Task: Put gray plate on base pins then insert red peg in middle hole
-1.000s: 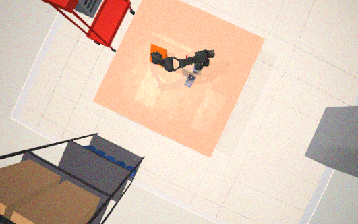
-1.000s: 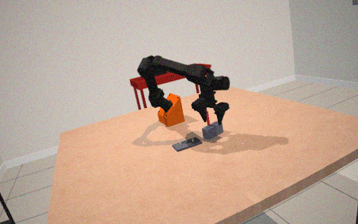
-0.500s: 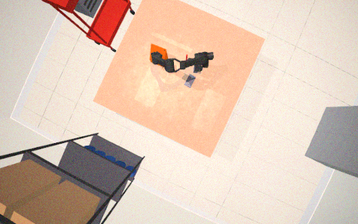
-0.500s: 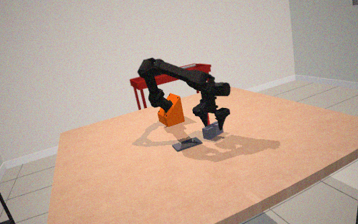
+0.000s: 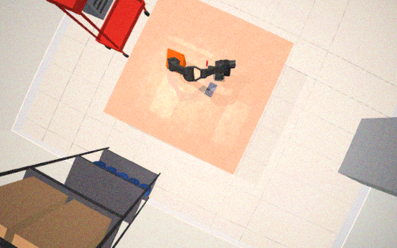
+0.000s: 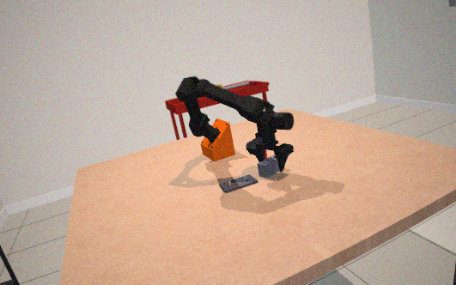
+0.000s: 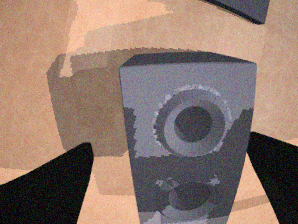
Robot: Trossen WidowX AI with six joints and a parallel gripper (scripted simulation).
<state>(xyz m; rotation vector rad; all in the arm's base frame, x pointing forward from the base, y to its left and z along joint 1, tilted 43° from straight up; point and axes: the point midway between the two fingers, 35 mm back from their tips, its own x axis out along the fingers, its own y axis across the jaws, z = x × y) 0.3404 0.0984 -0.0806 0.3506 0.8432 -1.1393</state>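
My gripper tip is now 20 mm short of the base and 140 mm to the left of it. From my gripper tip the other things lie so: gray plate: 30 mm above; red peg: 130 mm behind, 20 mm to the left, 30 mm above.
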